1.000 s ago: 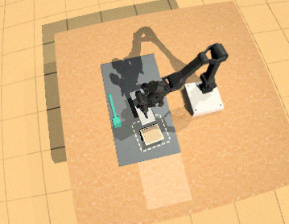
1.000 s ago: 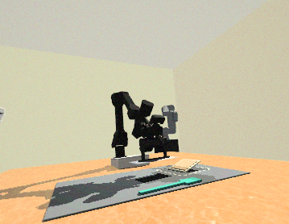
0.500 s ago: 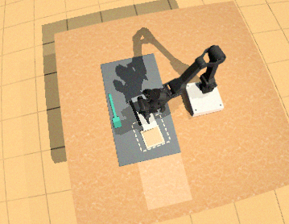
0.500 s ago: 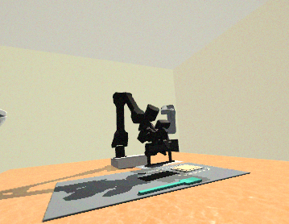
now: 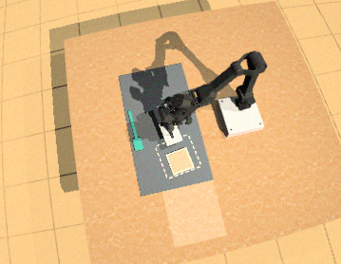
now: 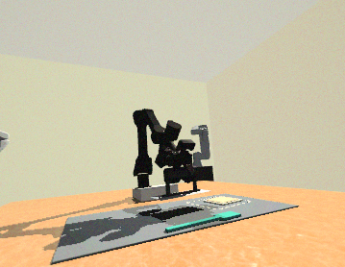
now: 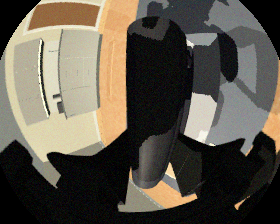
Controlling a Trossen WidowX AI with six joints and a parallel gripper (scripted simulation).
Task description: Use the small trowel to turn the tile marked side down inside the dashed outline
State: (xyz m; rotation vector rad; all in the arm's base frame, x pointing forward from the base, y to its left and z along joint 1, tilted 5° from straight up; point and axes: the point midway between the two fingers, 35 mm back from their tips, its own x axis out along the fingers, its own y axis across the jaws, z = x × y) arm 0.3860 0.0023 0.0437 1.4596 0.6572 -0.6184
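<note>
Right now my gripper tip is 130 mm short of the teal flat tool, 90 mm above it and 40 mm to the left of it. Round my gripper tip: tile 160 mm to the left, 90 mm below, 30 mm behind; then small trowel 30 mm behind, 10 mm below; then grey mat 120 mm below, 50 mm to the right, 10 mm behind.
</note>
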